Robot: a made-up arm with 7 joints.
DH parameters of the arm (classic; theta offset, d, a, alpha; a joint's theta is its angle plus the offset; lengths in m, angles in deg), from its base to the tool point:
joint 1: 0 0.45 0 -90
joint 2: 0 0 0 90
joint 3: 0 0.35 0.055 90
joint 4: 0 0 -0.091 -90
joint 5: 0 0.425 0 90
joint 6: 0 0 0.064 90
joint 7: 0 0 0 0
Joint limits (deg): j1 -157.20..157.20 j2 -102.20..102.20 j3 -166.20..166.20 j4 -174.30..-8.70 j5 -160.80..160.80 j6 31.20..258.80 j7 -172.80..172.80
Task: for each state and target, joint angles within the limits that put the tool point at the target. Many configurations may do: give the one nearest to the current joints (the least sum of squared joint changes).
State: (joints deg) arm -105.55 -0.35 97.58 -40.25 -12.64 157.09 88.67
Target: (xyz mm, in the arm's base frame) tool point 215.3 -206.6 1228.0
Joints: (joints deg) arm -101.22 13.08 92.31 -40.63 -10.77 140.90 88.67
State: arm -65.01 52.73 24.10 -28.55 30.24 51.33 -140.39
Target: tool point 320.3 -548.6 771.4
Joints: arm -76.30 21.82 19.26 -72.90 26.09 31.20 -140.39
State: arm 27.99 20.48 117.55 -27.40 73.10 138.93 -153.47
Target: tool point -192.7 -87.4 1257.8
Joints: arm 43.40 -14.57 119.85 -12.72 70.39 134.92 -153.47
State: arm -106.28 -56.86 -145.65 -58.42 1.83 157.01 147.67
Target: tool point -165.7 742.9 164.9
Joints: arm -91.20 -89.58 -147.74 -54.03 2.04 146.85 147.67
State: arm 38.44 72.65 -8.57 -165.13 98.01 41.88 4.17
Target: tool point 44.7 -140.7 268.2
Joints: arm 51.79 81.16 -47.84 -173.76 97.82 48.83 4.17
